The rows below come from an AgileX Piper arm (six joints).
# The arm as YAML. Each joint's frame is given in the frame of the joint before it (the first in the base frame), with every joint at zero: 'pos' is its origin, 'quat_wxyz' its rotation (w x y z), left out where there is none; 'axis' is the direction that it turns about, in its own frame. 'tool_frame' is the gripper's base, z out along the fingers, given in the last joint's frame.
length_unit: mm
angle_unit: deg
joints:
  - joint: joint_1
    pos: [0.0, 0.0, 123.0]
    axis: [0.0, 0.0, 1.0]
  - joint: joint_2
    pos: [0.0, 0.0, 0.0]
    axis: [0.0, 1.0, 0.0]
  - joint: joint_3
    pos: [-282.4, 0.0, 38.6]
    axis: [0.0, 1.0, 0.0]
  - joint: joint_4
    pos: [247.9, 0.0, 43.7]
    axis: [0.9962, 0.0, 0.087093]
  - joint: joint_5
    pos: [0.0, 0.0, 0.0]
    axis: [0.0, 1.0, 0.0]
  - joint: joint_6
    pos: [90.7, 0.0, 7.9]
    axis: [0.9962, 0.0, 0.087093]
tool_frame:
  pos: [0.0, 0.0, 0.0]
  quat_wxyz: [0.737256, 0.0, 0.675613, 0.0]
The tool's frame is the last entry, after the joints.
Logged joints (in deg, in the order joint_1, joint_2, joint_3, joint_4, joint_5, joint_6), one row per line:
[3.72, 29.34, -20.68, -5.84, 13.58, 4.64]
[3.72, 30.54, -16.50, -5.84, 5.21, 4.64]
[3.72, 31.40, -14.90, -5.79, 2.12, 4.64]
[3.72, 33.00, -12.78, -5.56, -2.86, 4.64]
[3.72, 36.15, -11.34, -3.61, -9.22, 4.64]
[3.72, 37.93, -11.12, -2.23, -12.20, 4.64]
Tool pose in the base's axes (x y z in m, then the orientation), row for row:
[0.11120, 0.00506, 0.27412, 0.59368, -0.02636, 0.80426, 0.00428]
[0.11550, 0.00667, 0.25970, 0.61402, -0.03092, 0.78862, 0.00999]
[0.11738, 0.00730, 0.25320, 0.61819, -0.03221, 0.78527, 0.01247]
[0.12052, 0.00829, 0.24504, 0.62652, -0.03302, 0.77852, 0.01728]
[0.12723, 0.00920, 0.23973, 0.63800, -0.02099, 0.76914, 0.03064]
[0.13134, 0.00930, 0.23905, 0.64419, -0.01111, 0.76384, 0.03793]
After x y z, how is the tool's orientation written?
As a quaternion, w x y z.
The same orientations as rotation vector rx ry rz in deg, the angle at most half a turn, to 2 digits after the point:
[-3.51, 107.10, 0.57]
[-4.08, 104.15, 1.32]
[-4.25, 103.53, 1.64]
[-4.34, 102.30, 2.27]
[-2.75, 100.60, 4.01]
[-1.45, 99.66, 4.95]

